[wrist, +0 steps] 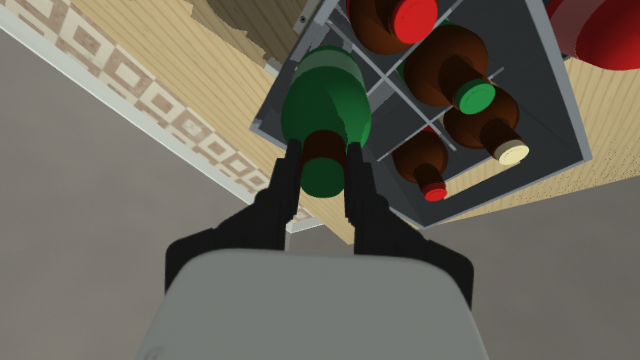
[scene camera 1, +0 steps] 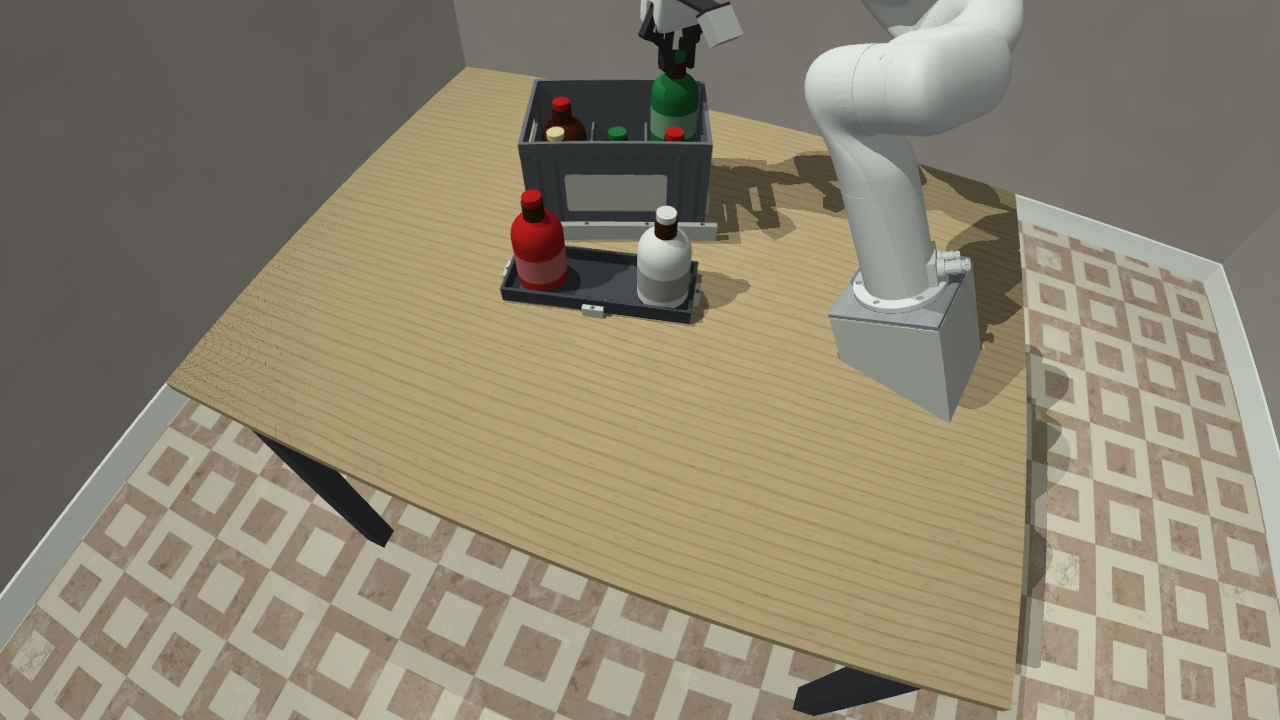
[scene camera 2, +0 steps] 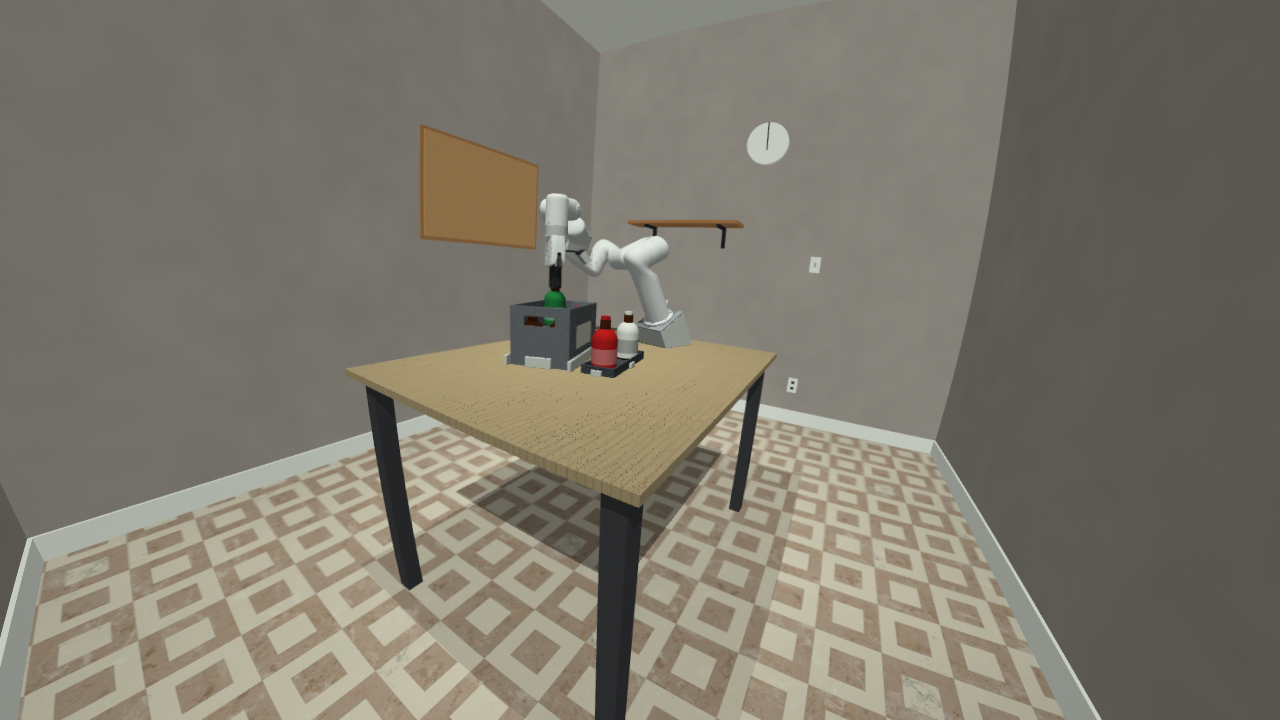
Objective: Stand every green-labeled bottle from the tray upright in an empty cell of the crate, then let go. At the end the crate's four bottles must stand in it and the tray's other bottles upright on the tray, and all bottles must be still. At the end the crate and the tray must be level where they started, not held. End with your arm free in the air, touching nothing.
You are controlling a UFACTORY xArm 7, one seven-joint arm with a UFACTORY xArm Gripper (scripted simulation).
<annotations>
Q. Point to a white bottle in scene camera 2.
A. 627, 332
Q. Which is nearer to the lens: the green-labeled bottle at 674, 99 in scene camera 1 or the white bottle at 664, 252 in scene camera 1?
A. The white bottle.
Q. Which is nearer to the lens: the green-labeled bottle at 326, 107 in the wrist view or the dark grey crate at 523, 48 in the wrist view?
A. The green-labeled bottle.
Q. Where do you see a red bottle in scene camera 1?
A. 537, 236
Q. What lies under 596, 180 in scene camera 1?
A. A dark grey crate.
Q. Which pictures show the white bottle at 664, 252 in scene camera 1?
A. Scene camera 1 and scene camera 2 only.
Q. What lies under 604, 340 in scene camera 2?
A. A red bottle.
</annotations>
